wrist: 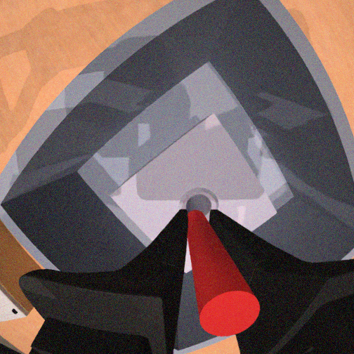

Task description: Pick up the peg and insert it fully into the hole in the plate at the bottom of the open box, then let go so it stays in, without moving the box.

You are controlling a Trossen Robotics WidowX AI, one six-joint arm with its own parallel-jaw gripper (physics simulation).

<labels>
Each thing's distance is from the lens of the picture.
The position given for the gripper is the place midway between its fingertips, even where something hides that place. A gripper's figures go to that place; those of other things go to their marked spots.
gripper (197,215): 10 cm
red peg (226,305): 4 cm
grey box (260,76): 12 cm
The marked spots on the grey box and the red peg are 12 cm apart.
</labels>
